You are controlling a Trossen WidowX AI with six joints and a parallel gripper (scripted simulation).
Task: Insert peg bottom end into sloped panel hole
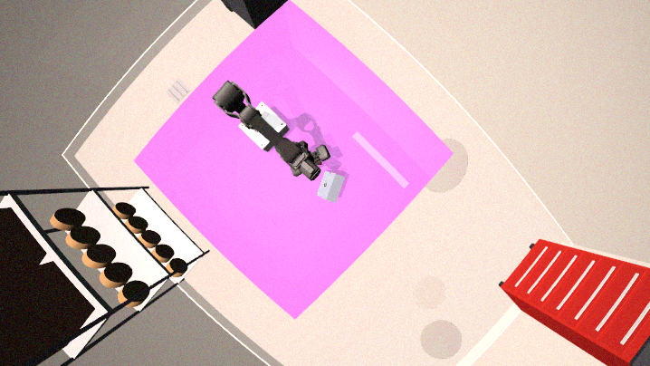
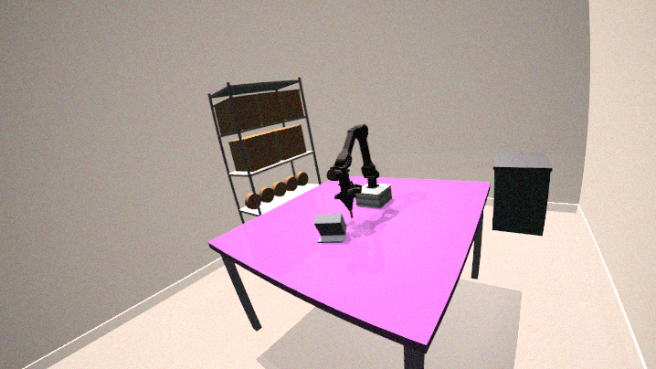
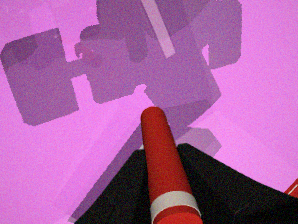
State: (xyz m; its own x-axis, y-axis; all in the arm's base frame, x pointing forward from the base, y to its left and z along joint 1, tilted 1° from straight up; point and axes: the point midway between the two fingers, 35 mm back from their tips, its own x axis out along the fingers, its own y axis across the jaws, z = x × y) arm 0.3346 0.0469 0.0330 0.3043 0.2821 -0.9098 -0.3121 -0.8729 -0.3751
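Now: gripper tip 120 mm short of the grey sloped panel, 40 mm to the left of it and 30 mm above it. Also, from my gripper tip: red round peg (20 mm above).
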